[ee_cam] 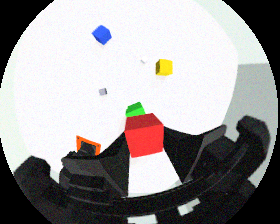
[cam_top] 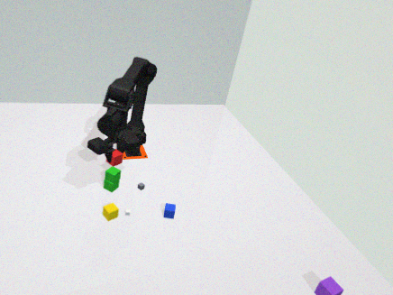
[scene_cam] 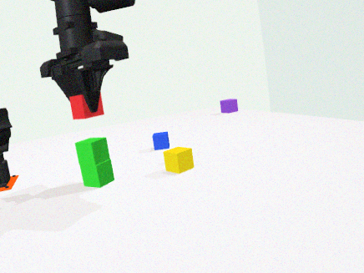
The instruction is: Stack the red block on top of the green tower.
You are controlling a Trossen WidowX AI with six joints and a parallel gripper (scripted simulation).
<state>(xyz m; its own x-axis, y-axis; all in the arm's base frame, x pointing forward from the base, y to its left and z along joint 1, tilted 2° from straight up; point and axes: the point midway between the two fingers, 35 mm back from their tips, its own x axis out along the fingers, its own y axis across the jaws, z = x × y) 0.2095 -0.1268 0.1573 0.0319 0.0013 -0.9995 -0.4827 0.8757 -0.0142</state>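
Right now the small grey cube is 110 mm below my gripper tip, 100 mm to the left of it and 20 mm ahead of it. The rest, counted from my gripper tip: red block 10 mm above; then blue block 170 mm ahead, 160 mm to the left, 100 mm below; then yellow block 140 mm ahead, 100 mm below, 30 mm to the right.
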